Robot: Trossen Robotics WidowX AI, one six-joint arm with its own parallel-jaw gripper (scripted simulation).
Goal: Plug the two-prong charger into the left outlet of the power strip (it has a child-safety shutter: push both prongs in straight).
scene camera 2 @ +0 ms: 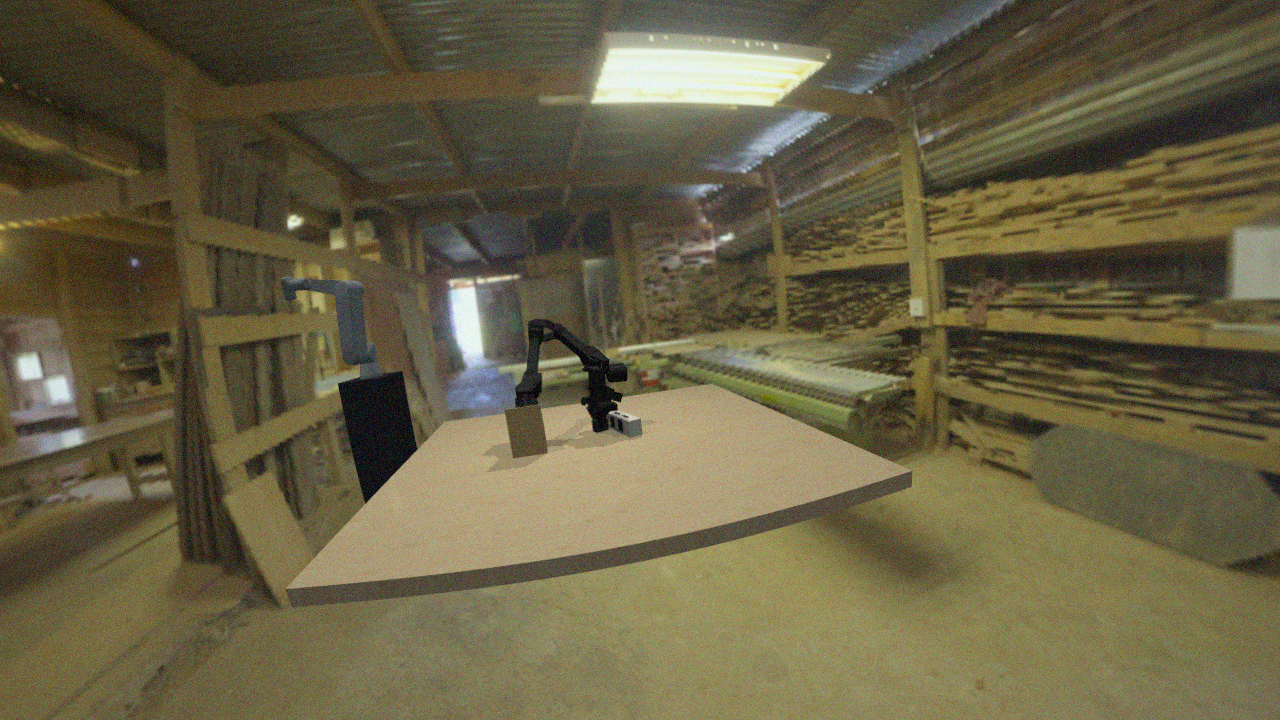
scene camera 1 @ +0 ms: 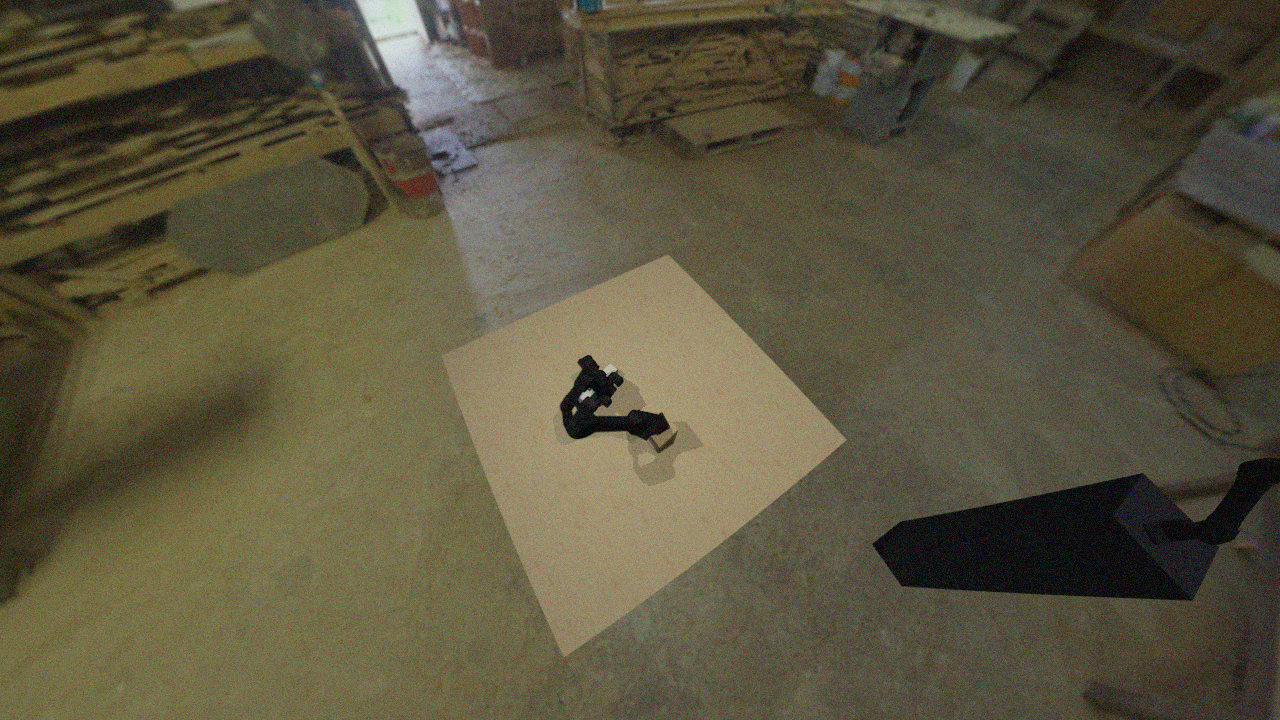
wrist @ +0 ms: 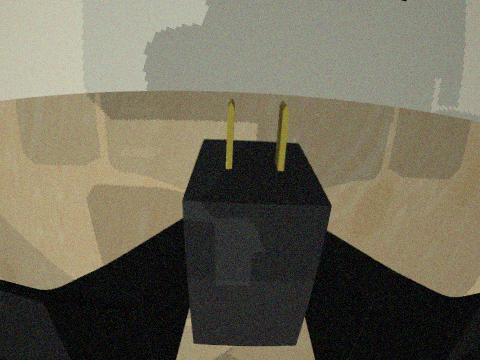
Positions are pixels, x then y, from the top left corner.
my gripper: holds a dark charger (wrist: 255, 216)
